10 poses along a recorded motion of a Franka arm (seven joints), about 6.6 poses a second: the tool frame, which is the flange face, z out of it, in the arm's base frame.
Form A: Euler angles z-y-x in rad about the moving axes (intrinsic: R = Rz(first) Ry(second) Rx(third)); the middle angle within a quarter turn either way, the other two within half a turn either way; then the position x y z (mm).
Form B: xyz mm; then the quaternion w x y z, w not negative. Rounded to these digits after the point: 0 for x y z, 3 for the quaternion.
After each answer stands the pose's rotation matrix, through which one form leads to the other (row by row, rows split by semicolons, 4 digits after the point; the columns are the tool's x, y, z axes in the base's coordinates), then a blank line. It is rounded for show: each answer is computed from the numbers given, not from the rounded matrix.
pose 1, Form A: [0.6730, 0.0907, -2.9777, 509, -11, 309]
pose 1, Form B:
[509, -11, 309, 0.062, -0.941, -0.325, 0.070]
0.7787 0.6034 -0.1716; 0.6208 -0.7807 0.0719; -0.0906 -0.1625 -0.9825

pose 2, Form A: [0.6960, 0.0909, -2.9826, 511, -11, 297]
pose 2, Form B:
[511, -11, 297, 0.059, -0.937, -0.336, 0.070]
0.7642 0.6220 -0.1703; 0.6385 -0.7669 0.0640; -0.0908 -0.1577 -0.9833

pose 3, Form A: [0.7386, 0.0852, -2.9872, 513, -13, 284]
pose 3, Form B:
[513, -13, 284, 0.057, -0.930, -0.356, 0.067]
0.7367 0.6556 -0.1657; 0.6708 -0.7394 0.0571; -0.0851 -0.1532 -0.9845

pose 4, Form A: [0.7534, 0.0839, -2.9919, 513, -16, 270]
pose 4, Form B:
[513, -16, 270, 0.054, -0.928, -0.364, 0.066]
0.7268 0.6674 -0.1625; 0.6817 -0.7298 0.0521; -0.0838 -0.1486 -0.9853

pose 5, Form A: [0.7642, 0.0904, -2.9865, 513, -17, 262]
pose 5, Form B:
[513, -17, 262, 0.055, -0.925, -0.368, 0.071]
0.7190 0.6736 -0.1713; 0.6891 -0.7229 0.0498; -0.0903 -0.1538 -0.9840

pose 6, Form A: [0.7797, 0.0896, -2.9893, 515, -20, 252]
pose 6, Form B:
[515, -20, 252, 0.053, -0.923, -0.375, 0.070]
0.7083 0.6853 -0.1696; 0.7002 -0.7124 0.0457; -0.0895 -0.1511 -0.9845

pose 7, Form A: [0.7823, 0.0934, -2.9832, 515, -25, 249]
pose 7, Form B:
[515, -25, 249, 0.055, -0.922, -0.376, 0.073]
0.7062 0.6857 -0.1765; 0.7018 -0.7108 0.0470; -0.0933 -0.1570 -0.9832

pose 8, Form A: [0.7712, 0.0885, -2.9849, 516, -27, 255]
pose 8, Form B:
[516, -27, 255, 0.056, -0.924, -0.371, 0.070]
0.7143 0.6786 -0.1714; 0.6943 -0.7179 0.0511; -0.0884 -0.1554 -0.9839

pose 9, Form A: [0.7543, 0.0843, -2.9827, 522, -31, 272]
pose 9, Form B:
[522, -31, 272, 0.058, -0.927, -0.364, 0.068]
0.7262 0.6664 -0.1689; 0.6823 -0.7287 0.0584; -0.0842 -0.1577 -0.9839

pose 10, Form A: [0.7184, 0.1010, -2.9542, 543, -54, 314]
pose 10, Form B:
[543, -54, 314, 0.070, -0.933, -0.345, 0.080]
0.7490 0.6325 -0.1972; 0.6548 -0.7520 0.0751; -0.1008 -0.1853 -0.9775

